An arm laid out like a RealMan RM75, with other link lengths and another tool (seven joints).
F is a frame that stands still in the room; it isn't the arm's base.
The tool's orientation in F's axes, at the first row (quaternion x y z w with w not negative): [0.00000 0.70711 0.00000 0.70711]
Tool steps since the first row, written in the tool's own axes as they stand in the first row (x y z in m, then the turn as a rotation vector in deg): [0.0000 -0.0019 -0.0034 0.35 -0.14 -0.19]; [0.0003 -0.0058 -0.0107 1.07 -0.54 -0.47]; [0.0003 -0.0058 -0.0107 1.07 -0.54 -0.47]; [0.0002 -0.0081 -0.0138 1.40 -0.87 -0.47]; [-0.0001 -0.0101 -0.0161 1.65 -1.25 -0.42]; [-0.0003 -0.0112 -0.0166 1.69 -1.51 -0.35]
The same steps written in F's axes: [-0.0034 -0.0019 0.0000 -0.19 -0.14 -0.35]; [-0.0107 -0.0058 -0.0003 -0.47 -0.54 -1.07]; [-0.0107 -0.0058 -0.0003 -0.47 -0.54 -1.07]; [-0.0138 -0.0081 -0.0002 -0.47 -0.87 -1.40]; [-0.0161 -0.0101 0.0001 -0.42 -1.25 -1.65]; [-0.0166 -0.0112 0.0003 -0.35 -1.51 -1.69]
